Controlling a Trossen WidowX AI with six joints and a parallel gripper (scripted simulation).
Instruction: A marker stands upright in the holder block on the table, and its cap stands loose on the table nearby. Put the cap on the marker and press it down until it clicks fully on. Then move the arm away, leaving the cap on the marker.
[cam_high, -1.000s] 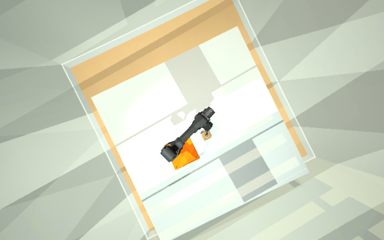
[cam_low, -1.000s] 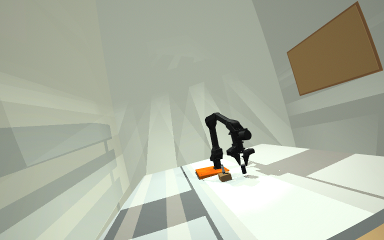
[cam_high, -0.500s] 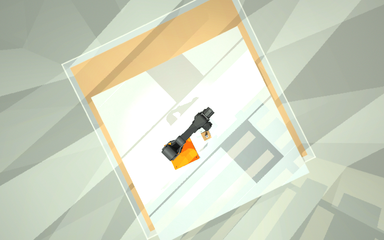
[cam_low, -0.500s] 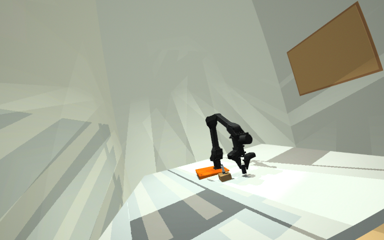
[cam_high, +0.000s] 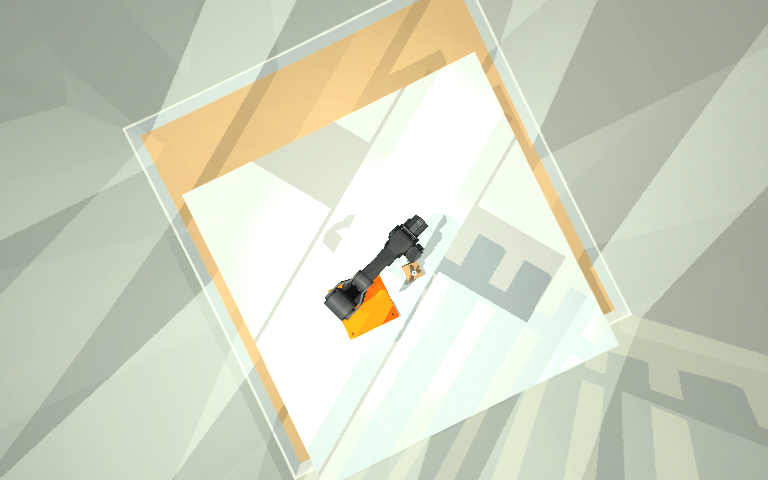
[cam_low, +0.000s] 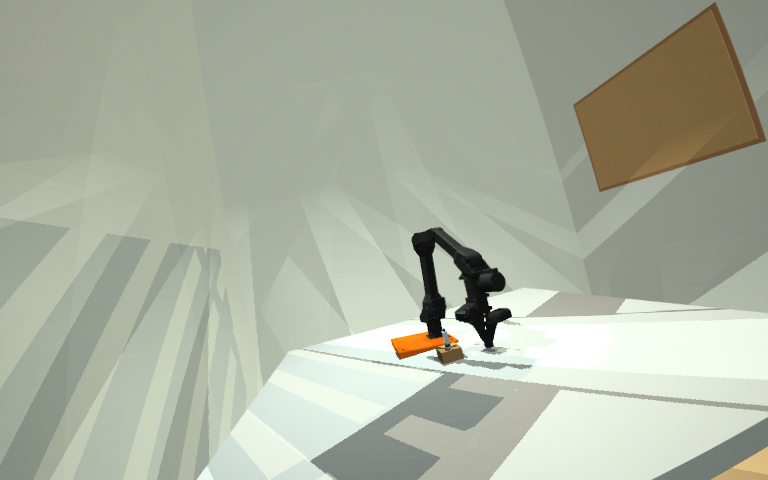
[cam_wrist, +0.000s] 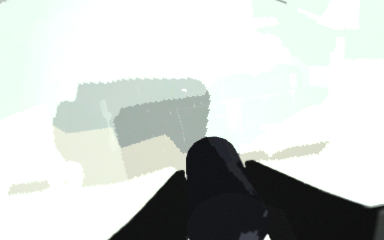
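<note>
Right now the holder block is 10 mm behind my gripper tip and 130 mm to the right of it. The rest, counted from my gripper tip: marker cap (10 mm above).
</note>
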